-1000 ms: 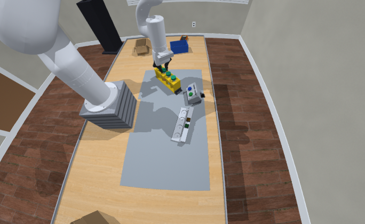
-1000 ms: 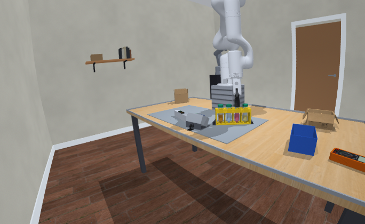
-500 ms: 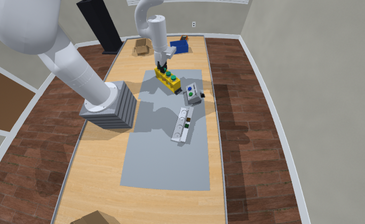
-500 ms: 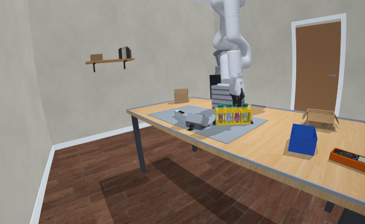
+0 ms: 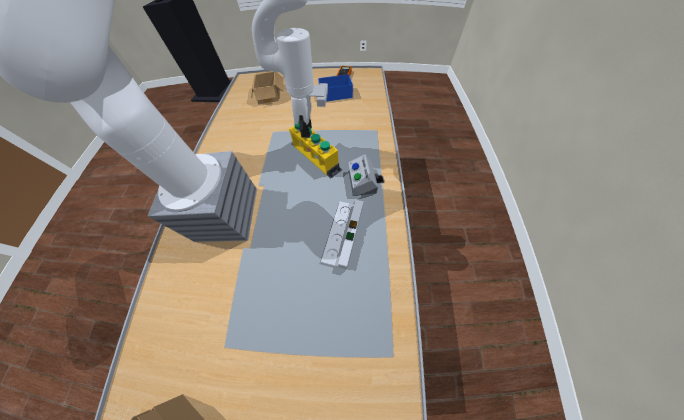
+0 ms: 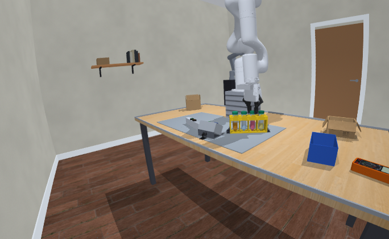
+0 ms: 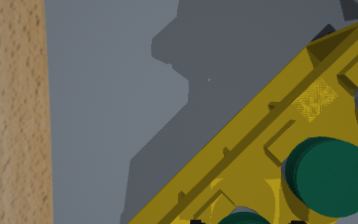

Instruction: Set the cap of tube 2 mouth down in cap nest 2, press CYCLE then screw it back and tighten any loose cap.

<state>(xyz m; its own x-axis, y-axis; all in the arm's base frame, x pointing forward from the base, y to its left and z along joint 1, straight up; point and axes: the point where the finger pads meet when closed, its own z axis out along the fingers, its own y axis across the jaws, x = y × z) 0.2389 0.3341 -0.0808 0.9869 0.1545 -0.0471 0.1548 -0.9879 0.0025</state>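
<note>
Now: the green cap 10 mm below my hand. From my hand the other things lie so: green key (210 mm ahead, 140 mm to the right, 60 mm below); then key housing (220 mm ahead, 110 mm to the right, 80 mm below); then blue key (200 mm ahead, 90 mm to the right, 60 mm below).
</note>
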